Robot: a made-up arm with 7 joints. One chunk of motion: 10 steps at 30 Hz.
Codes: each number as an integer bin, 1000 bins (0 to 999) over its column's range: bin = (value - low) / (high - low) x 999, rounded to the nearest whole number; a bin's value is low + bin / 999 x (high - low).
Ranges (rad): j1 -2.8..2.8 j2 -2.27..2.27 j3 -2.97..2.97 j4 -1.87..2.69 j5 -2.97..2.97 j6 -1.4..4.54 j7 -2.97..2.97
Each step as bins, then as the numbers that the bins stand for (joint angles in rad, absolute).
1 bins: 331 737 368 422 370 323 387
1 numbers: -0.9445 1.0793 -0.7819 0.0562 -0.7700 0.5205 -0.6689
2 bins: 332 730 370 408 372 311 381
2 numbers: -0.9389 1.0475 -0.7700 -0.0077 -0.7581 0.4492 -0.7046
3 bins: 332 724 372 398 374 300 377
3 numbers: -0.9389 1.0203 -0.7581 -0.0533 -0.7462 0.3838 -0.7284
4 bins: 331 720 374 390 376 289 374
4 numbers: -0.9445 1.0021 -0.7462 -0.0898 -0.7343 0.3184 -0.7462
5 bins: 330 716 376 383 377 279 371
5 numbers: -0.9502 0.9839 -0.7343 -0.1218 -0.7284 0.2589 -0.7641
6 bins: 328 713 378 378 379 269 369
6 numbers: -0.9614 0.9703 -0.7224 -0.1446 -0.7165 0.1995 -0.7759
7 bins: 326 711 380 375 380 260 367
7 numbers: -0.9726 0.9612 -0.7105 -0.1583 -0.7105 0.1459 -0.7878
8 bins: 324 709 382 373 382 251 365
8 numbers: -0.9838 0.9521 -0.6986 -0.1674 -0.6986 0.0924 -0.7997
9 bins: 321 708 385 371 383 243 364
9 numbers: -1.0006 0.9475 -0.6808 -0.1765 -0.6927 0.0449 -0.8057
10 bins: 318 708 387 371 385 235 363
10 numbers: -1.0174 0.9475 -0.6689 -0.1765 -0.6808 -0.0027 -0.8116
